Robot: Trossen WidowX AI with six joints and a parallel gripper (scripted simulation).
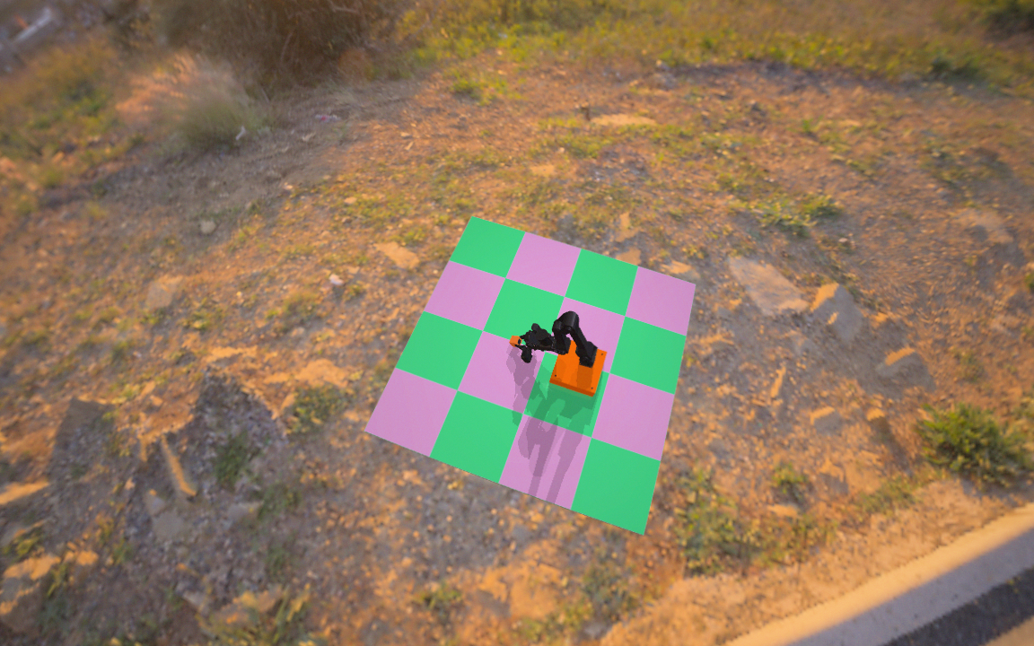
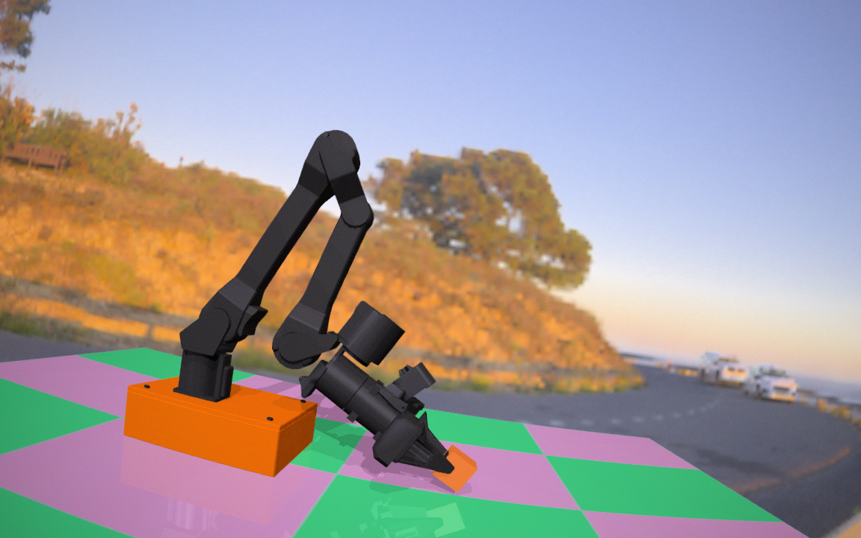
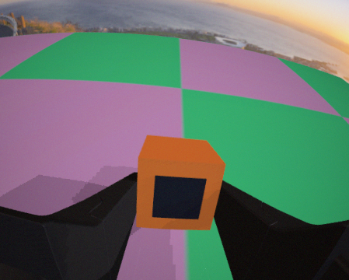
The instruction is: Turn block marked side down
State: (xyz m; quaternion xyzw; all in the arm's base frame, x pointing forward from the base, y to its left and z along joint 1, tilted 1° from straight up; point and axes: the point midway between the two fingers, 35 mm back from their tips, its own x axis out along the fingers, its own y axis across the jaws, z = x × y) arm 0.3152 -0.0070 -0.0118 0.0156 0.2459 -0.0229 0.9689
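Now: the small orange block 1 cm behind my gripper tip.
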